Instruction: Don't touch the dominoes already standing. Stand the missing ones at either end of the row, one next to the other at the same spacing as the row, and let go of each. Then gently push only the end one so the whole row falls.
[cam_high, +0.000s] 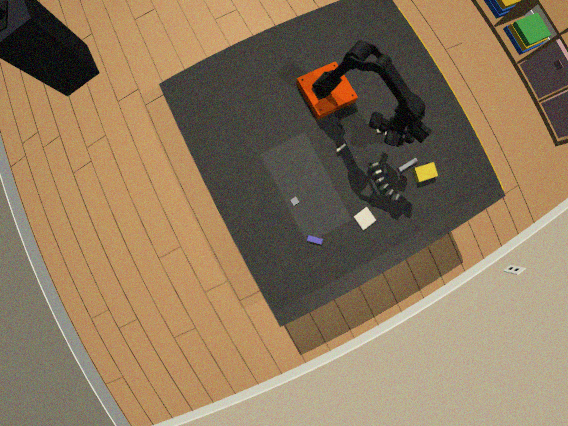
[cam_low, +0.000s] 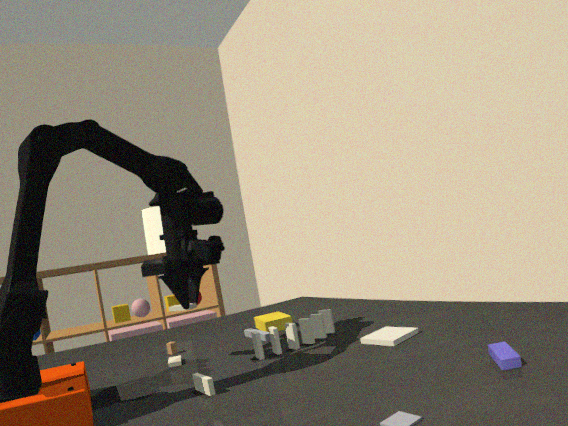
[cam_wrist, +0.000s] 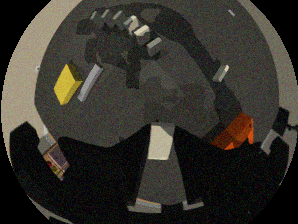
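Right now my gripper tip is 270 mm short of the white tile, 240 mm to the left of it and 110 mm above it. Round my gripper tip: grey bar: 170 mm ahead, 70 mm to the left, 100 mm below; then yellow block: 240 mm ahead, 130 mm to the left, 100 mm below; then small tan cube: 20 mm behind, 150 mm to the left, 100 mm below.
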